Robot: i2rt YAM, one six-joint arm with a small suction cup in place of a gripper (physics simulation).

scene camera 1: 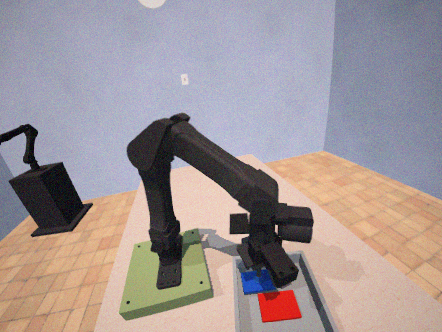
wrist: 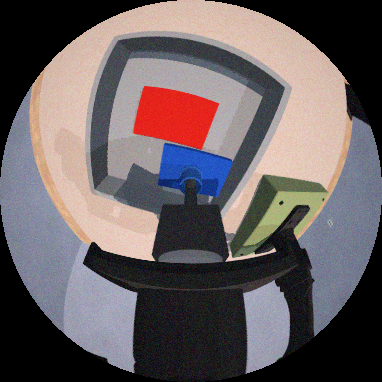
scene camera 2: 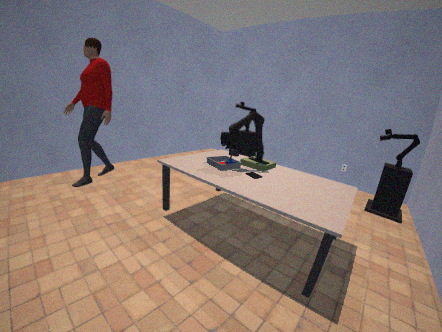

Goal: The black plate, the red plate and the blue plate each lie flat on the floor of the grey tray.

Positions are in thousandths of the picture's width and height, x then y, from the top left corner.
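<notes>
Wrist view: my suction cup (wrist: 496,449) carrying a blue plate (wrist: 562,441), clear of everything else. Red plate (wrist: 486,310) on grey tray (wrist: 321,436). Scene camera 1: red plate (scene camera 1: 641,914), resting on grey tray (scene camera 1: 702,905).
</notes>
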